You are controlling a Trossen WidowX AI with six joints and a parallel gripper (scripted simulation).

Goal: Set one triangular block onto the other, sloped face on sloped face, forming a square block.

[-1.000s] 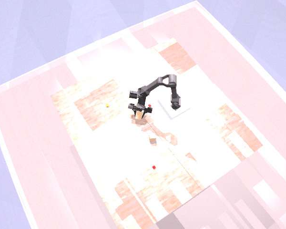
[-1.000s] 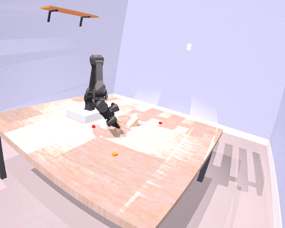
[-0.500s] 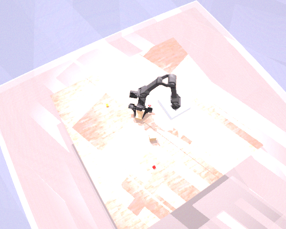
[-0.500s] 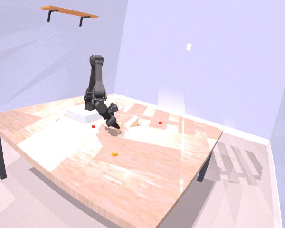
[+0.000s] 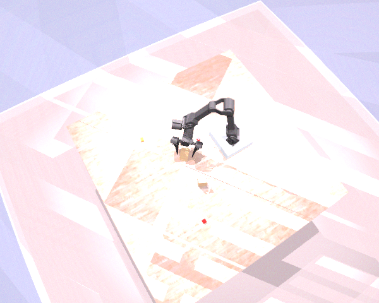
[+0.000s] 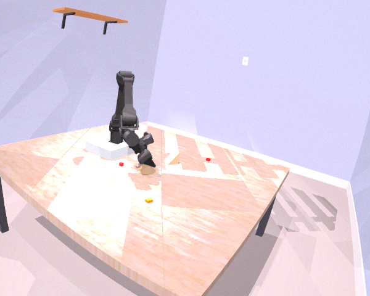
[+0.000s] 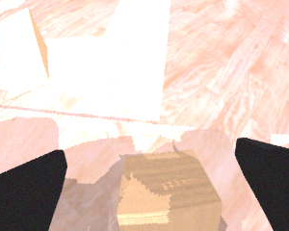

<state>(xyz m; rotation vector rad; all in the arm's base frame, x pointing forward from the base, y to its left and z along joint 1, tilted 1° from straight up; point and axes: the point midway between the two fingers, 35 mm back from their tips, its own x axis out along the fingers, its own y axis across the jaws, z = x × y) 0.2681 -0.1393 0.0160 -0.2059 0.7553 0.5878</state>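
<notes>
Right now my gripper tip is 20 mm past the triangular block, 20 mm to the left of it and 20 mm above it. The rest, counted from my gripper tip: small yellow block 110 mm ahead, 270 mm to the right, 40 mm below.
</notes>
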